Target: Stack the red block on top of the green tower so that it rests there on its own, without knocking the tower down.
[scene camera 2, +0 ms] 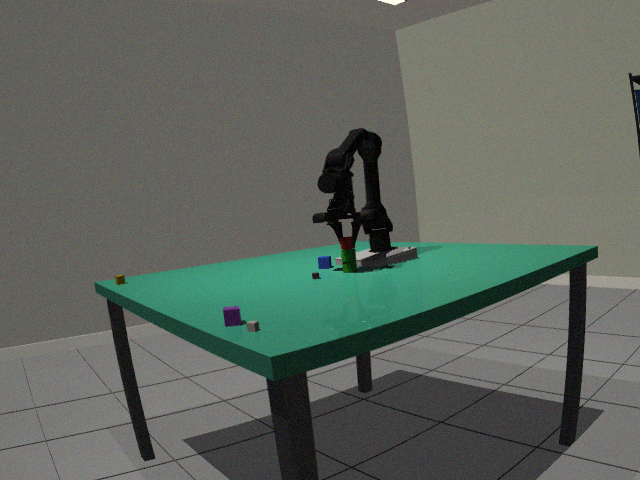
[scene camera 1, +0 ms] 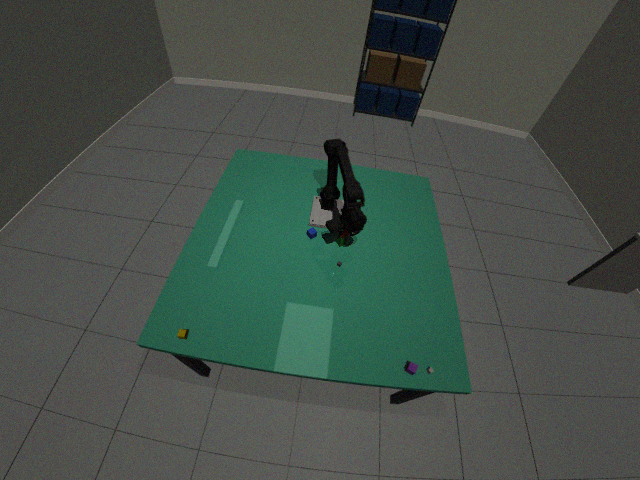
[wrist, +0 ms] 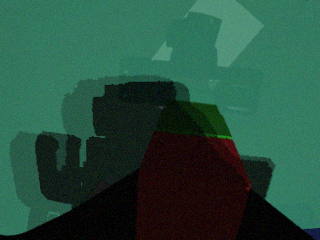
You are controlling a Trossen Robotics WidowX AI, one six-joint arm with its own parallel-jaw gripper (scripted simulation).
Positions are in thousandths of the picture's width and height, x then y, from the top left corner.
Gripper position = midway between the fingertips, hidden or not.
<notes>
My gripper (scene camera 2: 545, 511) holds a red block.
My gripper also shows in the wrist view (wrist: 586, 765).
</notes>
